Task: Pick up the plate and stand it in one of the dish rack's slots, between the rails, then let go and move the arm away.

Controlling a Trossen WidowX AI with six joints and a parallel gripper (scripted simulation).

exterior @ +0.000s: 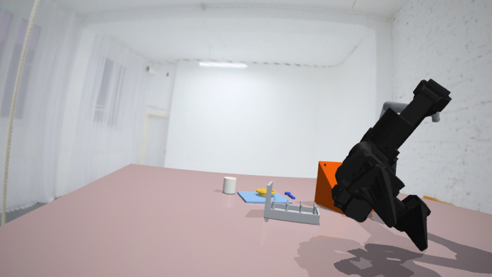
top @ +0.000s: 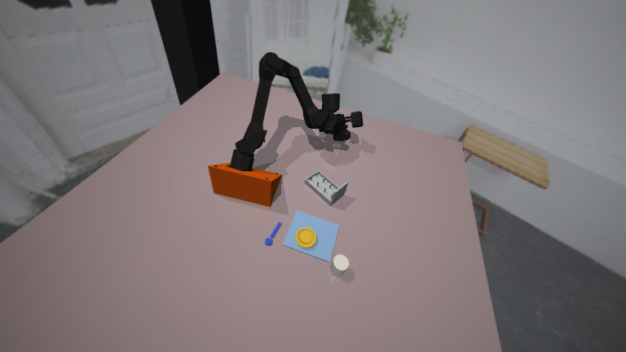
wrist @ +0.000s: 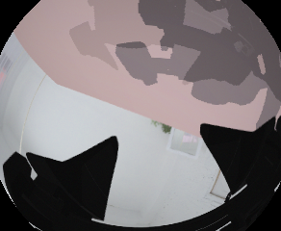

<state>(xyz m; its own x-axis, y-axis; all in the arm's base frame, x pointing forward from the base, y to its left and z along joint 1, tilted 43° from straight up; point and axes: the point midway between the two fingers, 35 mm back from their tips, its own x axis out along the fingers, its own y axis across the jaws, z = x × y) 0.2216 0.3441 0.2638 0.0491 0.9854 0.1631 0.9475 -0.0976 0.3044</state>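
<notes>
Now: gripper tip 550 mm to the left of the yellow plate, 70 mm short of it and 60 mm above it. The rest, counted from my gripper tip: blue spoon 590 mm to the right, 70 mm below, 30 mm behind; light blue mat 520 mm to the right, 80 mm ahead, 70 mm below; grey dish rack 340 mm to the right, 50 mm below, 40 mm ahead.
</notes>
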